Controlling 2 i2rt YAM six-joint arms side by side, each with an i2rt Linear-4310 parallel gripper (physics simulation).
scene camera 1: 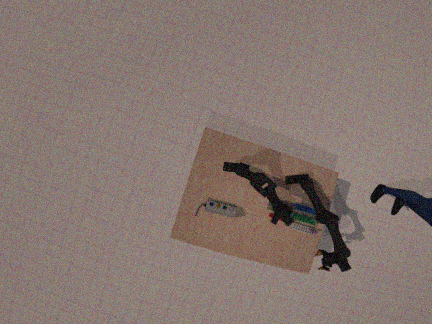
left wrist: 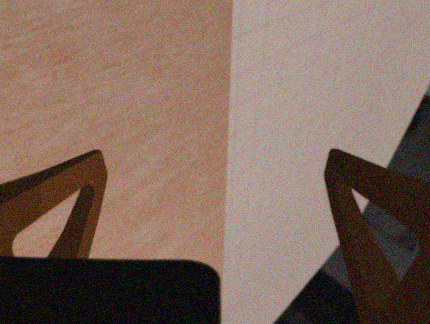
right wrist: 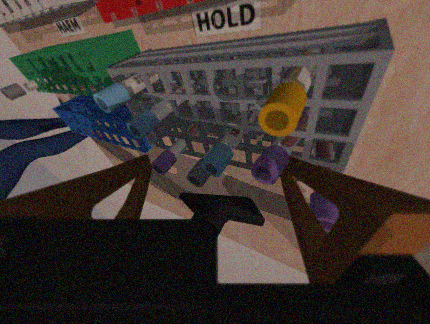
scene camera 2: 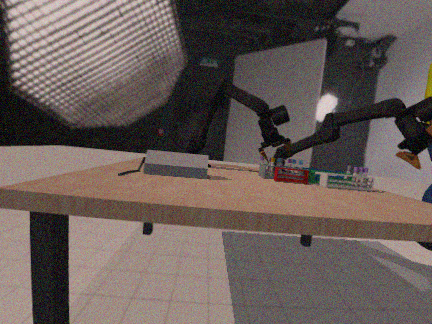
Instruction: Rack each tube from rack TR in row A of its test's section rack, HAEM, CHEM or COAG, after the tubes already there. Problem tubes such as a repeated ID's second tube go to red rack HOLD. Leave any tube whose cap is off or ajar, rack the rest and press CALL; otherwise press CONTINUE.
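Places are measured from the left arm's base along level axes (x back, y right, z up), in centimetres.
Where they show: left gripper, between the fingertips: (scene camera 1: 316, 262) (left wrist: 215, 161); right gripper, between the fingertips: (right wrist: 215, 162) (scene camera 2: 279, 159); left arm's base, origin of its link: (scene camera 1: 296, 179) (right wrist: 217, 205); right arm's base, origin of its link: (scene camera 1: 236, 167).
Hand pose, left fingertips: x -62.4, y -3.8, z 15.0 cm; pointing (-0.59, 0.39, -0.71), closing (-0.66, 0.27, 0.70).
Note:
Things, the pixels of their top centre, and the offset from my left fingertips. "spot": a spot on its surface instead.
- grey rack TR, a spot on its surface: (right wrist: 382, 45) spot: dx +41.5, dy +30.7, dz -9.9 cm
- yellow-capped tube, centre of its top: (right wrist: 276, 121) dx +41.6, dy +27.4, dz -5.6 cm
- dark cap, centre of its top: (right wrist: 194, 181) dx +45.2, dy +19.0, dz -5.6 cm
- green rack, centre of its top: (right wrist: 54, 75) (scene camera 2: 332, 172) (scene camera 1: 305, 219) dx +30.4, dy +2.0, dz -9.3 cm
- blue rack, centre of its top: (right wrist: 94, 128) (scene camera 2: 322, 169) (scene camera 1: 308, 210) dx +37.5, dy -1.2, dz -9.3 cm
- white rack, centre of its top: (scene camera 2: 347, 175) (scene camera 1: 303, 229) dx +22.8, dy +3.9, dz -9.3 cm
- grey button box, centre of its top: (scene camera 2: 178, 152) (scene camera 1: 220, 210) dx +46.1, dy +68.2, dz -6.6 cm
My right gripper (right wrist: 215, 162) is open above grey rack TR (right wrist: 382, 45). In the right wrist view, TR holds a yellow-capped tube (right wrist: 282, 107), several blue-capped tubes, including one (right wrist: 112, 97) at its left end, and purple-capped tubes, one (right wrist: 270, 165) by the right-hand fingertip and another (right wrist: 324, 210) partly behind that finger. A dark cap (right wrist: 197, 175) shows lower down. Tube labels are unreadable. Red rack HOLD (right wrist: 145, 7) (scene camera 2: 291, 175), a green rack (right wrist: 75, 55), a blue rack (right wrist: 90, 112) and a white rack (scene camera 2: 350, 187) stand nearby. My left gripper (left wrist: 215, 161) (scene camera 1: 320, 261) is open and empty past the table edge.
The grey button box (scene camera 1: 223, 206) (scene camera 2: 175, 170) lies away from the racks, at the left of the picture in scene camera 1. A person's blue-trousered leg (scene camera 1: 412, 199) (right wrist: 35, 147) is beyond the table. My left arm reaches over the rack area in scene camera 1.

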